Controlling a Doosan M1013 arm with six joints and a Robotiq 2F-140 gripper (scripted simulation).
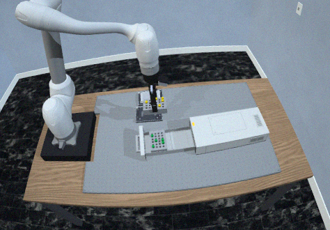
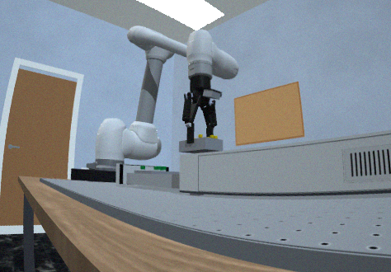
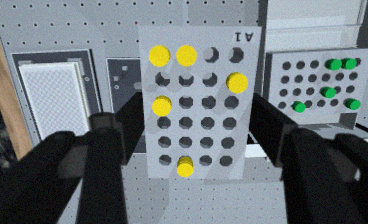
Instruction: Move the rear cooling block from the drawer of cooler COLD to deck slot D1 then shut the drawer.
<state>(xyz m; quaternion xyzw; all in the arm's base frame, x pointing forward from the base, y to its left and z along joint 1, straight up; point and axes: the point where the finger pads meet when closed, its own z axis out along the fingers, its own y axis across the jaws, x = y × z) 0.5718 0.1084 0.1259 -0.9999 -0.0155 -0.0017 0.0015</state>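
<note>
Right now the deck slot D1 is 50 mm behind my hand, 70 mm to the left of it and 170 mm below it. From my hand the other things lie so: drawer (50 mm ahead, 160 mm to the right, 130 mm below); then white microplate (50 mm behind, 210 mm to the left, 150 mm below); then cooling block (30 mm below).
</note>
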